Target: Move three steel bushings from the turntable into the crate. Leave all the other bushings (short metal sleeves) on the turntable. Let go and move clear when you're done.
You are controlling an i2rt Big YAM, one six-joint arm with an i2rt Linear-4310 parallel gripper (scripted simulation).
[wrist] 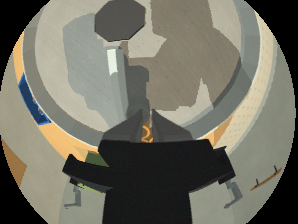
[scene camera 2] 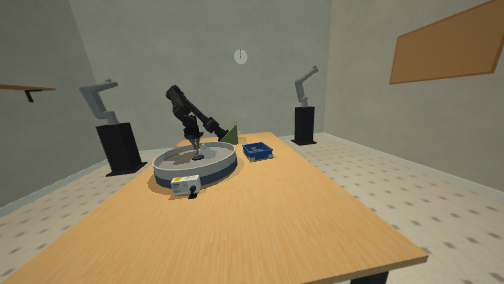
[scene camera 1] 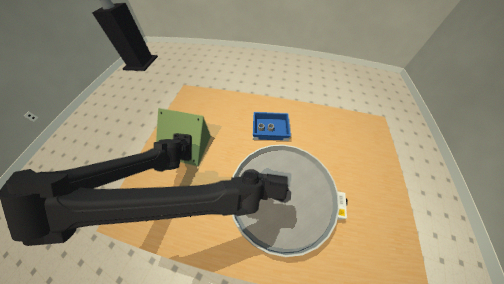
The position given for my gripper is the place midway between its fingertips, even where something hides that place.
Note:
I see my gripper [wrist: 147,112] and a grey turntable [scene camera 1: 301,219].
The grey turntable also shows in the wrist view [wrist: 184,65] and in scene camera 2 [scene camera 2: 188,159].

